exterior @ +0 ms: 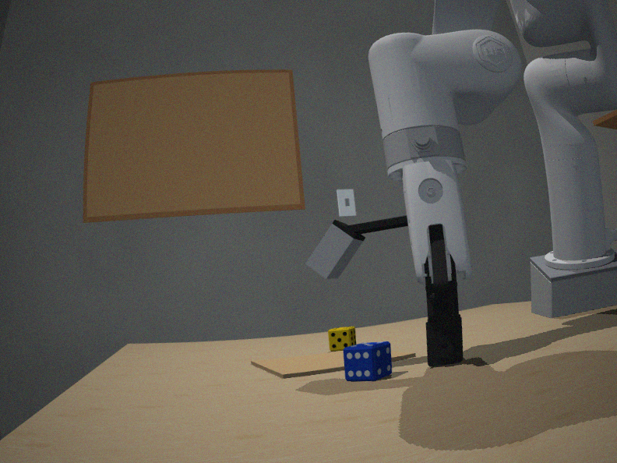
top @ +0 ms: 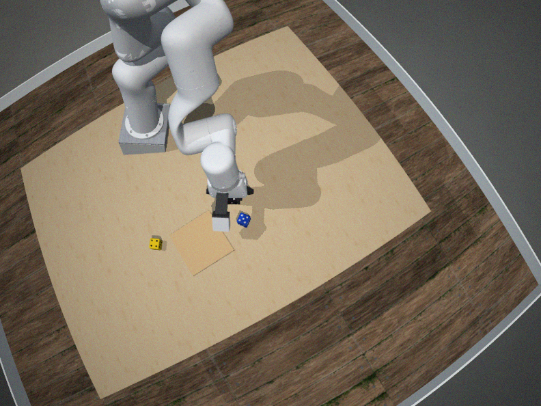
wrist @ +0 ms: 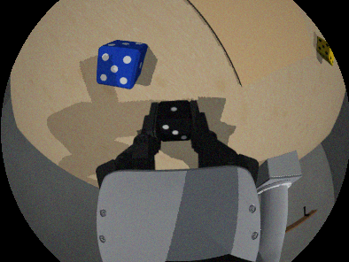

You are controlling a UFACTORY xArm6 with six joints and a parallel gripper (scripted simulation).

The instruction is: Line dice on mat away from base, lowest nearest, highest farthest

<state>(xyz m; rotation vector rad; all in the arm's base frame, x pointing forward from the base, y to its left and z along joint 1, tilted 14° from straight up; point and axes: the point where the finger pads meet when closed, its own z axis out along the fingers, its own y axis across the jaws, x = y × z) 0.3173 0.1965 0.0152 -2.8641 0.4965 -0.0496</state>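
The thin tan mat lies 130 mm to the right of my hand, 90 mm ahead of it and 20 mm below it. Round my hand: blue die 70 mm ahead, 10 mm to the left, 10 mm below; yellow die 260 mm to the right, 60 mm ahead, 10 mm below; black die 10 mm below.
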